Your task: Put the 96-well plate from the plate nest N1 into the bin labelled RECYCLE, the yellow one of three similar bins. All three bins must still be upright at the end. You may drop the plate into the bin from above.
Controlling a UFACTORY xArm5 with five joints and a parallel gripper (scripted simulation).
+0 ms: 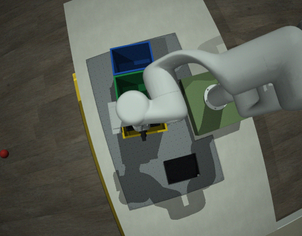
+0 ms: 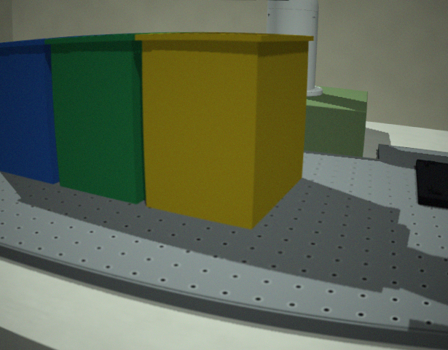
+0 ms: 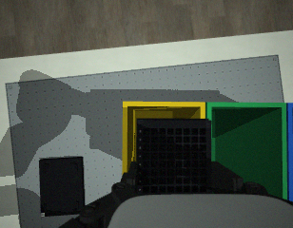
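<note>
Now: hand 15 cm above the yellow bin. Round my hand: black 96-well plate 1 cm below; green bin 3 cm behind, 13 cm to the right, 15 cm below; blue bin 5 cm behind, 26 cm to the right, 15 cm below.
</note>
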